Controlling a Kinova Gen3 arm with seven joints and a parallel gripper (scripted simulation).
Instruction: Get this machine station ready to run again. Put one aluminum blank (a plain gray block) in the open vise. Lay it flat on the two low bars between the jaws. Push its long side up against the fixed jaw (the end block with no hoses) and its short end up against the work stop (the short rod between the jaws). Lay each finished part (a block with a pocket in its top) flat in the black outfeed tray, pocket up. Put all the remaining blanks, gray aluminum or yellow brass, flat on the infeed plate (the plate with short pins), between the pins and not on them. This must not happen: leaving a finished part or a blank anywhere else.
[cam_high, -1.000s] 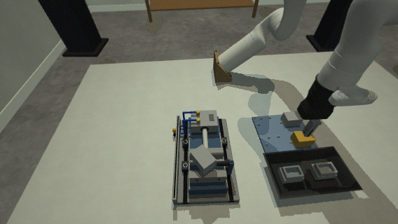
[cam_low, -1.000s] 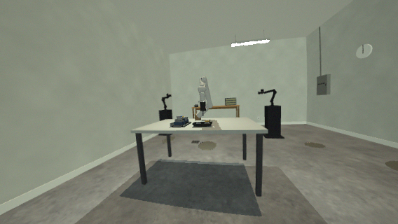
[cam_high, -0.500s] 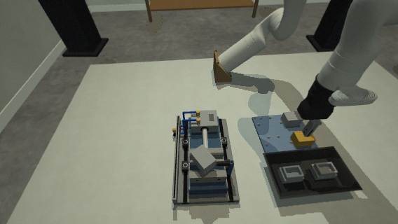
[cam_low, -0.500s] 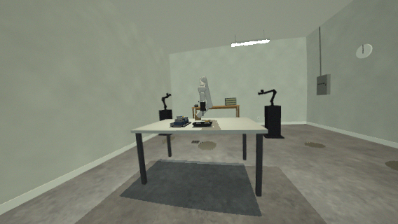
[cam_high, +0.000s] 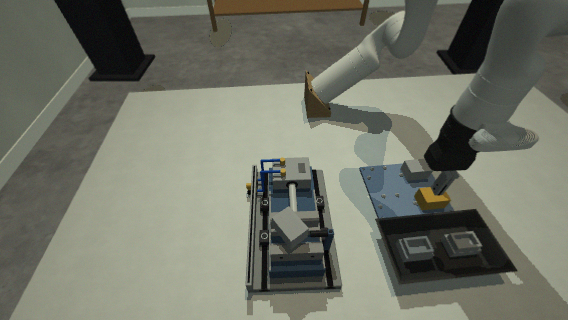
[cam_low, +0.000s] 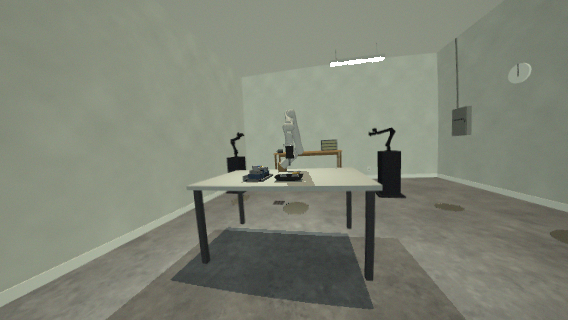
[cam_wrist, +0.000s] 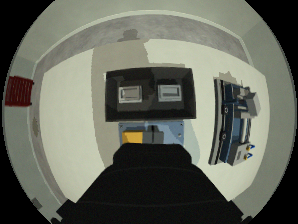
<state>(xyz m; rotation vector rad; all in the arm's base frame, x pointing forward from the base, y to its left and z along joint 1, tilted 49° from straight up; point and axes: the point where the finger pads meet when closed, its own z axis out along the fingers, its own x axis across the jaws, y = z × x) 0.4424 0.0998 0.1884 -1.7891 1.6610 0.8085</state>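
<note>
The gray aluminum blank lies 8 cm ahead of my hand, 31 cm to the right of it and 2 cm below it. Also, from my hand: yellow brass blank: 4 cm behind, 4 cm to the left, 11 cm below.
</note>
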